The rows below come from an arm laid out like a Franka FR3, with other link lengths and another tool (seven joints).
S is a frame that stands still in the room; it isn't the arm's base.
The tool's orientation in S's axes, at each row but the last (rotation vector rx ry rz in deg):
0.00, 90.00, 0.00
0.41, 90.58, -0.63
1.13, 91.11, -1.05
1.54, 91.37, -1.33
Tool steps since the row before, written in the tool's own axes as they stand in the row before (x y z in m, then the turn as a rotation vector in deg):
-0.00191, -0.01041, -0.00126, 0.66, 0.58, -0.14
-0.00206, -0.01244, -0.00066, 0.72, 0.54, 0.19
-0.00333, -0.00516, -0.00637, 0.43, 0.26, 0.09
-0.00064, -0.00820, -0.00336, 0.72, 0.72, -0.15
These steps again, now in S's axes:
-0.00126, -0.01041, 0.00191, -0.14, 0.58, -0.66
-0.00078, -0.01243, 0.00210, 0.19, 0.54, -0.72
-0.00643, -0.00501, 0.00345, 0.09, 0.26, -0.43
-0.00360, -0.00809, 0.00070, -0.14, 0.73, -0.71

